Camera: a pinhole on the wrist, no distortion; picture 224 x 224 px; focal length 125.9 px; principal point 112.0 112.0 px. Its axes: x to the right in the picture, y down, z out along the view. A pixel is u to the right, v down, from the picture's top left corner.
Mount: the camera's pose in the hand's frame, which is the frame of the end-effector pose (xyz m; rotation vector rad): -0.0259 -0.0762 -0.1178 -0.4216 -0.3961 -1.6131
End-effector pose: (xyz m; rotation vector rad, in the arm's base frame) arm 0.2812 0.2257 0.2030 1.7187 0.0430 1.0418
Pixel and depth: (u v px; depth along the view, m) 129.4 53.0 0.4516
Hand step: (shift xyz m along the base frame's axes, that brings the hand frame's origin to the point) 0.0112 -0.3888 -0.0647
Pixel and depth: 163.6 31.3 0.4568
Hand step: 0.0424 -0.4411 -0.2007
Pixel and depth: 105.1 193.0 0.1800
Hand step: 0.0770 0.0168 0.0668
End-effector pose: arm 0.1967 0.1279 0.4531 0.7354 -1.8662 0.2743
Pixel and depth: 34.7 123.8 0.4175
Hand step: -0.3120 0.1958 0.0442
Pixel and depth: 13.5 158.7 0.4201
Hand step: -0.3502 0.2114 0.1752
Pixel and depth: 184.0 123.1 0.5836
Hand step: -0.3760 -0.3533 -0.2210
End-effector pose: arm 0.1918 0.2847 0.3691 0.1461 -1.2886 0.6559
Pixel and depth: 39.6 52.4 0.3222
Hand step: -0.2129 0.1188 -0.1845
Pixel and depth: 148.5 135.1 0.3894
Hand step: -0.2326 -0.0971 0.1262
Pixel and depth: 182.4 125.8 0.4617
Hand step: -0.3025 -0.2406 0.1621
